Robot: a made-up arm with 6 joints.
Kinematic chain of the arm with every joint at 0, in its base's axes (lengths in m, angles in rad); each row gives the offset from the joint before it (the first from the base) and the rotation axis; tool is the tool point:
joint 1: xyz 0 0 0.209 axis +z
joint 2: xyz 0 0.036 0 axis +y
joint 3: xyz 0 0 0.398 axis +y
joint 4: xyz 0 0 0.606 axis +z
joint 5: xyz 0 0 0 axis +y
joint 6: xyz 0 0 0.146 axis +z
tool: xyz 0 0 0
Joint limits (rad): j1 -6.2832..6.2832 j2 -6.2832..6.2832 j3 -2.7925..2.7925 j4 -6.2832..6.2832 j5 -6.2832..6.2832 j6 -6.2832..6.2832
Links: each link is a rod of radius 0.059 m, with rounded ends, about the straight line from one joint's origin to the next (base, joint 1, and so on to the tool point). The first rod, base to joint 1, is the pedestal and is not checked.
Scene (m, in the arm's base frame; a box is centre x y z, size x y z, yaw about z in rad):
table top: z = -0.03
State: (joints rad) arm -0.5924 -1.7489 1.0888 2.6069 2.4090 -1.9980
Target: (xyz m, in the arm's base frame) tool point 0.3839 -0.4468 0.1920
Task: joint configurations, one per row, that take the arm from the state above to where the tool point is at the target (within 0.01 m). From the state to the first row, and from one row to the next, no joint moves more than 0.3 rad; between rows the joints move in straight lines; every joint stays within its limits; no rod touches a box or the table.
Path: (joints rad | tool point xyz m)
1: -0.6488 -1.4787 1.2156 2.6054 2.3488 -1.9980 | -0.4351 0.4418 0.7086
2: -0.7053 -1.2085 1.3425 2.6038 2.2887 -1.9980 | -0.2429 0.3281 0.8681
3: -0.7617 -0.9383 1.4693 2.6023 2.2285 -1.9980 | -0.0390 0.1689 0.9401
4: -0.8182 -0.6681 1.5962 2.6007 2.1683 -1.9980 | 0.1474 -0.0138 0.9182
5: -0.8746 -0.3979 1.7230 2.5992 2.1081 -1.9980 | 0.2921 -0.1924 0.8093
6: -0.9310 -0.1277 1.8499 2.5976 2.0480 -1.9980 | 0.3805 -0.3386 0.6322
7: -0.9875 0.1425 1.9767 2.5961 1.9878 -1.9980 | 0.4088 -0.4284 0.4153
8: -1.0439 0.4127 2.1035 2.5946 1.9276 -1.9980 | 0.3839 -0.4468 0.1920

